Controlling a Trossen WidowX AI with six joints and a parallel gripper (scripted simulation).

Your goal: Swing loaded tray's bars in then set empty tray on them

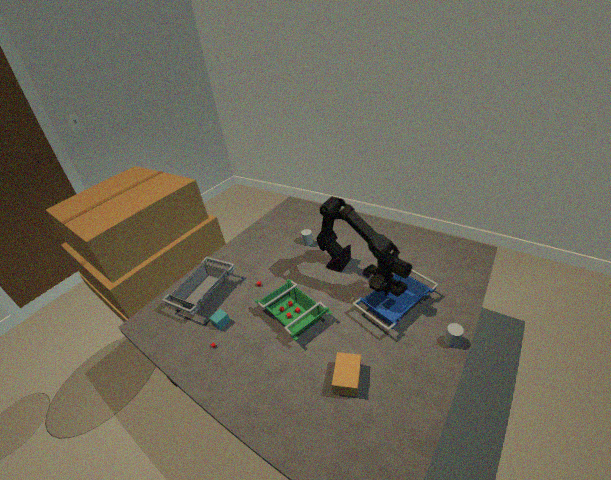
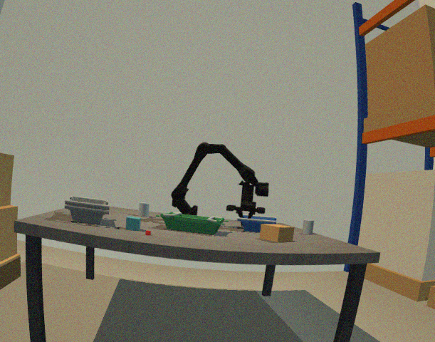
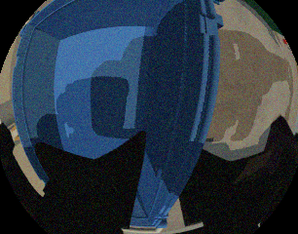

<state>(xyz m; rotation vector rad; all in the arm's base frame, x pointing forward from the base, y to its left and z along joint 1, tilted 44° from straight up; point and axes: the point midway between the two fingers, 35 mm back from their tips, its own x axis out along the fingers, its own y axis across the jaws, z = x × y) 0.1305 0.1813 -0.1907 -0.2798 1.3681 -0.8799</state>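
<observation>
The blue tray lies 60 mm to the left of my gripper tip, 30 mm ahead of it and 30 mm above it. The rest, counted from my gripper tip: red block 510 mm ahead, 500 mm to the right; then orange box 400 mm ahead, 20 mm above, 10 mm to the left; then teal block 560 mm to the right, 400 mm ahead, 10 mm above.
</observation>
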